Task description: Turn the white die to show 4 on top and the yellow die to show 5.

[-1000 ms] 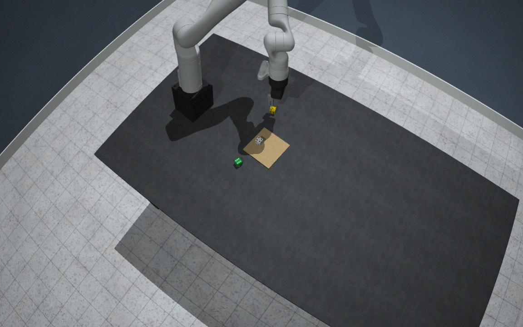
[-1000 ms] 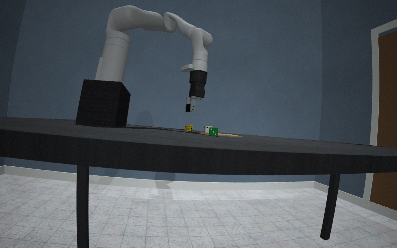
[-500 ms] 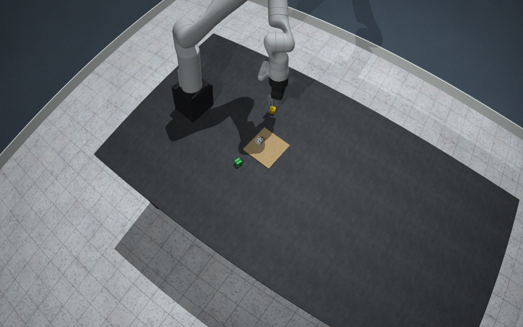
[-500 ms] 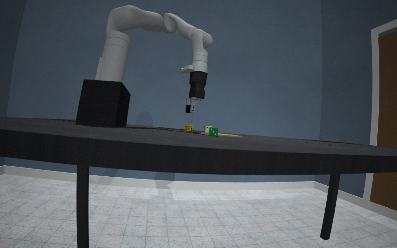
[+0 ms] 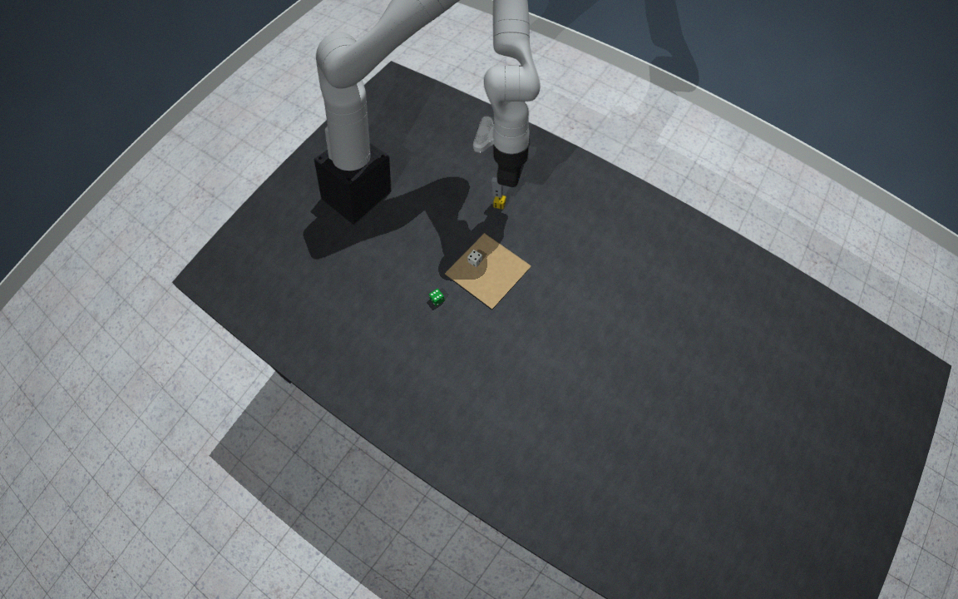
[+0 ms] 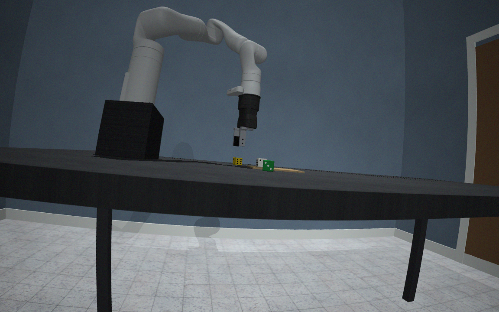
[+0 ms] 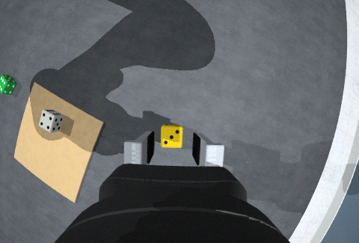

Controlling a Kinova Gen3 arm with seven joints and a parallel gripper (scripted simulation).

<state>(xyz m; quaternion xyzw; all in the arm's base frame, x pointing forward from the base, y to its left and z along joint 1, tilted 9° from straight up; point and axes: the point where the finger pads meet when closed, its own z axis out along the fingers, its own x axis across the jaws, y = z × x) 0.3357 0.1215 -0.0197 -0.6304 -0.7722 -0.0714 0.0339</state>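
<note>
My gripper is now 7 cm above the yellow die. The rest, counted from my hand: green die 30 cm to the right, 7 cm below; white die 2 cm ahead, 17 cm to the right, 7 cm below; tan mat 6 cm ahead, 18 cm to the right, 8 cm below.
</note>
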